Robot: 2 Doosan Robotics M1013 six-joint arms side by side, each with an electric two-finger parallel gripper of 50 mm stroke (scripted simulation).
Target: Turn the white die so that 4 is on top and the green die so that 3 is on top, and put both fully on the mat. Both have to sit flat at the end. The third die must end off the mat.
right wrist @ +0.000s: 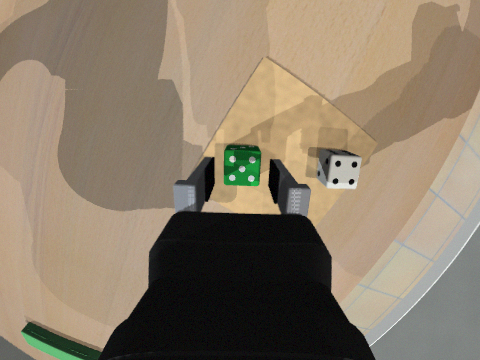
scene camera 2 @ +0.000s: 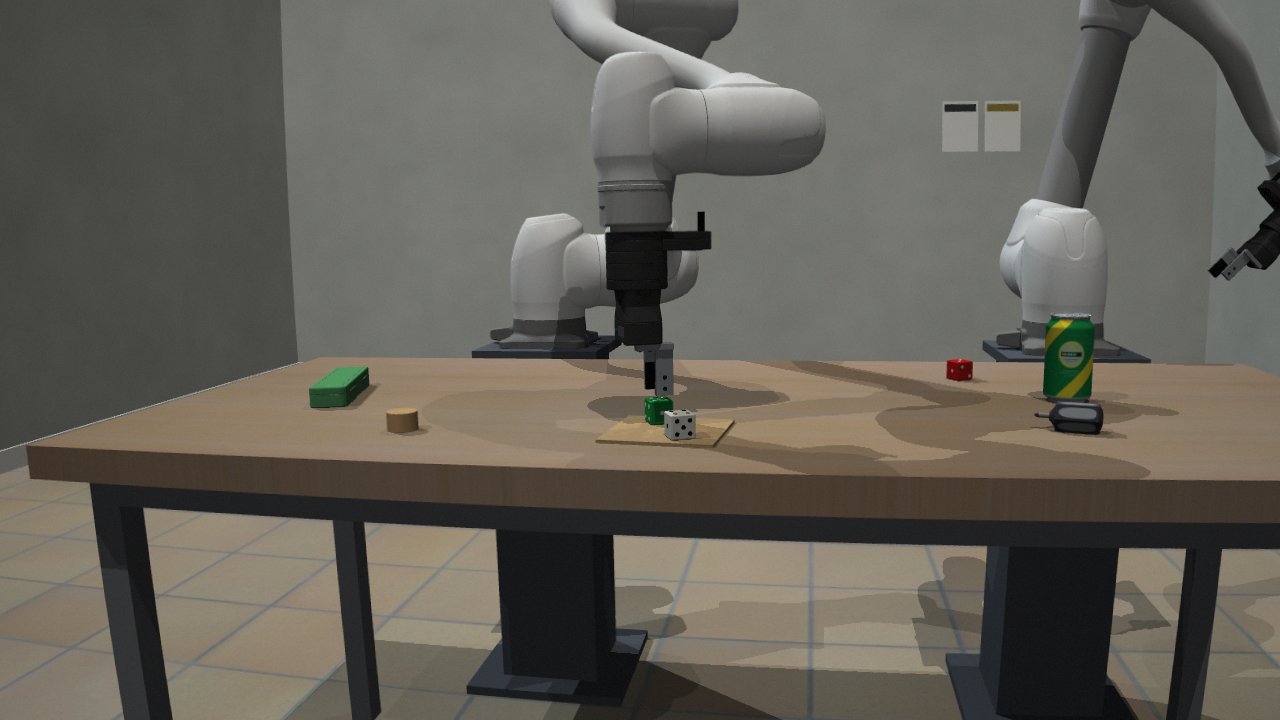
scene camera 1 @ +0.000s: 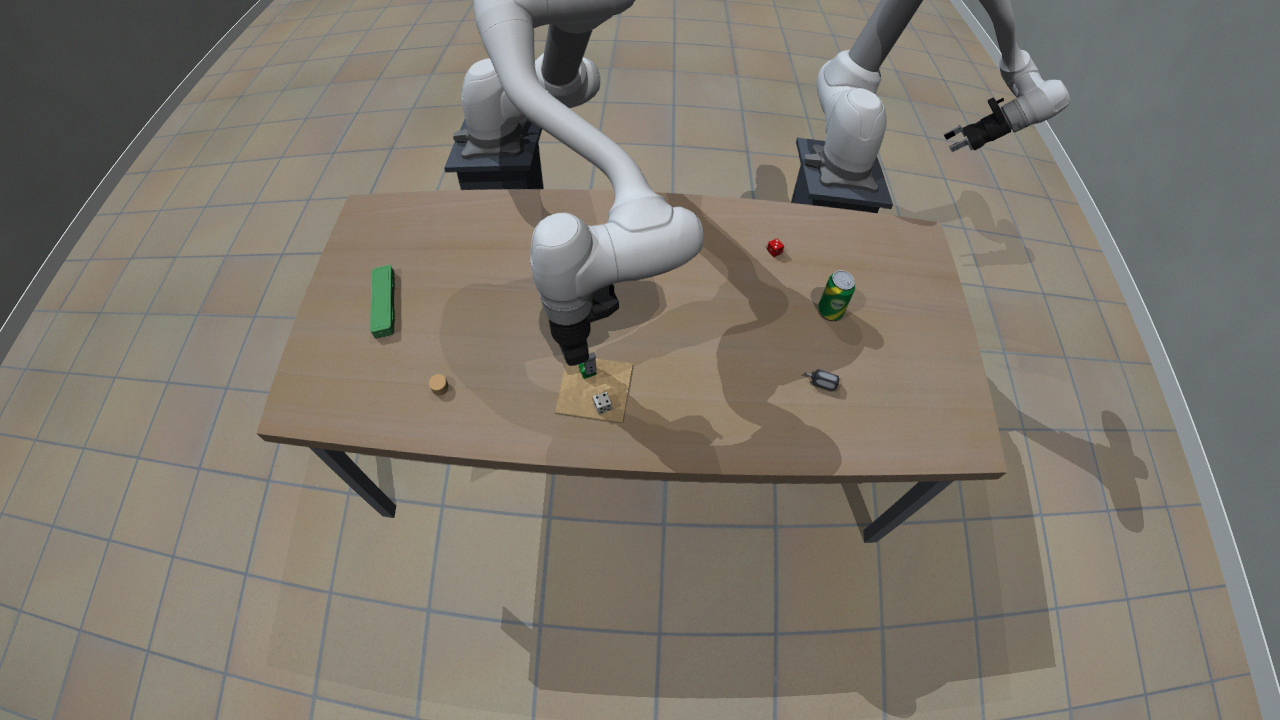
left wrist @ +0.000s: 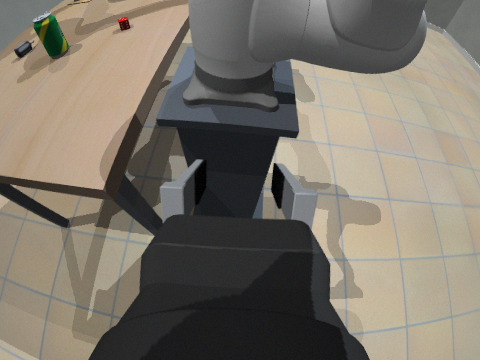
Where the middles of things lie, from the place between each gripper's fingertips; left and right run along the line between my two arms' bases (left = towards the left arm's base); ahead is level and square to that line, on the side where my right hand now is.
The green die (right wrist: 242, 163) is 40 mm below my right hand (scene camera 2: 658, 391). Round my right hand: tan mat (scene camera 1: 575, 398) (60 mm below, 40 mm ahead, 20 mm to the left); then wooden disc (scene camera 2: 401, 420) (320 mm to the right, 70 mm ahead, 50 mm below); then white die (scene camera 2: 678, 424) (80 mm ahead, 40 mm to the left, 40 mm below).
Now: the can (scene camera 2: 1069, 341) 590 mm ahead of my left hand (scene camera 2: 1218, 275), 430 mm to the right of it and 100 mm below it. From my left hand the other things lie so: tan mat: 850 mm ahead, 950 mm to the right, 160 mm below; then green die: 820 mm ahead, 970 mm to the right, 140 mm below; then dark grey object (scene camera 2: 1087, 418): 790 mm ahead, 470 mm to the right, 140 mm below.
